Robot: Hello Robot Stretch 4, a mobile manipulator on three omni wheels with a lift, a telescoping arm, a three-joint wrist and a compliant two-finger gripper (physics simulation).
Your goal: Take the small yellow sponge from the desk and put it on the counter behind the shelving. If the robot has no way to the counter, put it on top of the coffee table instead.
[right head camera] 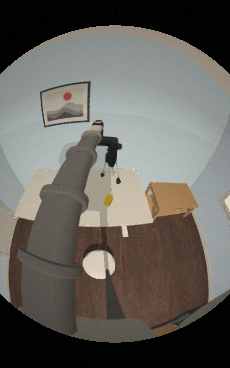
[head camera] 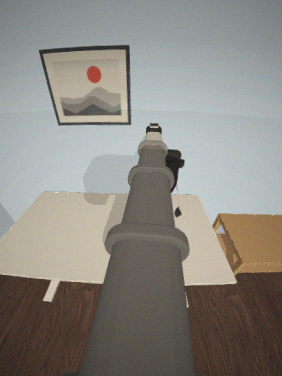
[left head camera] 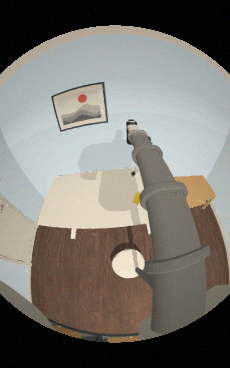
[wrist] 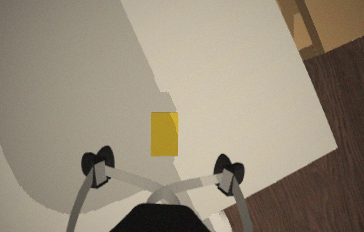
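A small yellow sponge lies flat on the white desk. In the wrist view it lies ahead of the fingertips, sideways between their lines. My gripper is open and empty, pointing down above the desk, with its fingertips apart from the sponge. In the head camera view the arm hides most of the gripper and the sponge does not show. The counter and the shelving cannot be made out in these views.
An orange-brown wooden table stands to the right of the desk. A round white stool stands on the wooden floor in front of the desk. A framed picture hangs on the wall behind.
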